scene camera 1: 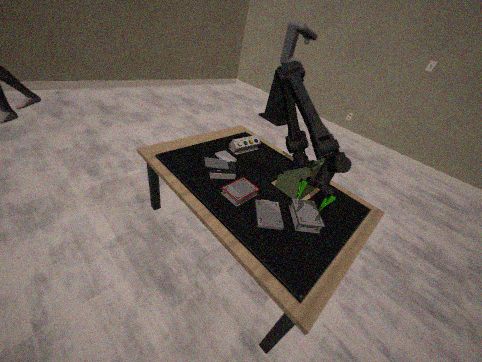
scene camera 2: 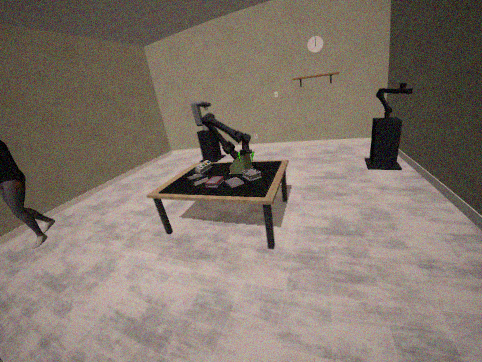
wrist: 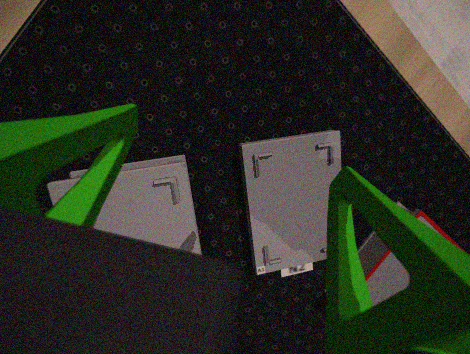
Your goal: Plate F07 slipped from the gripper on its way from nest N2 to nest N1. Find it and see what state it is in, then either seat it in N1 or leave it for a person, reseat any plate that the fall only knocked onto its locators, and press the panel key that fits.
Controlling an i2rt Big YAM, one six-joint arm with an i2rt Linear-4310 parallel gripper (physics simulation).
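Frame: origin at the arm's base, x ahead, y left, z up, level; metres.
Where they show: gripper, fingertip midpoint: [scene camera 1: 307,204] [scene camera 2: 246,162] [wrist: 241,147]; arm's base, origin of the base link: [scene camera 1: 302,166].
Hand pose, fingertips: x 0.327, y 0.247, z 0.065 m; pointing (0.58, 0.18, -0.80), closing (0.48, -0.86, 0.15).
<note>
Things, the pixels of their top centre, and the offset from my fingertips. Level surfaces: height alone.
- Nest N2, middle of its top: [wrist: 299,206] [scene camera 1: 269,211] [scene camera 2: 233,180] 0.016 m ahead, 0.141 m right, 0.168 m down
- red-edged plate, middle of its top: [wrist: 411,284] [scene camera 1: 241,187] [scene camera 2: 214,179] 0.047 m ahead, 0.329 m right, 0.148 m down
- grey slab, middle of its top: [scene camera 1: 216,162] 0.071 m ahead, 0.531 m right, 0.114 m down
- key panel, middle of its top: [scene camera 1: 246,138] [scene camera 2: 202,163] 0.285 m back, 0.692 m right, 0.111 m down
- small pale plate, middle of its top: [scene camera 1: 226,156] 0.086 m back, 0.644 m right, 0.180 m down
- table, its level: 0.207 m down
My gripper [scene camera 1: 310,203] [scene camera 2: 246,157] [wrist: 241,147] is open and empty above the right part of the table. Nest N2 [scene camera 1: 270,214] [scene camera 2: 234,182] [wrist: 295,200] is a grey block with L-shaped locators and no plate on it. A stacked grey block and plate [scene camera 1: 306,215] [scene camera 2: 251,174] [wrist: 140,205] stands beside it, partly hidden by a finger in the wrist view. A red-edged plate [scene camera 1: 241,188] [scene camera 2: 215,181] lies on a grey block on N2's other side. A grey slab [scene camera 1: 220,163] looks tilted near the panel. No F07 label is readable; N1's label does not show.
The key panel [scene camera 1: 245,144] [scene camera 2: 203,166] with coloured keys stands at the table's far end. A small pale plate [scene camera 1: 226,156] lies near it. A green board [scene camera 1: 290,181] [scene camera 2: 240,167] is close beside the gripper. The table [scene camera 1: 220,234] [scene camera 2: 210,198] has a wooden rim.
</note>
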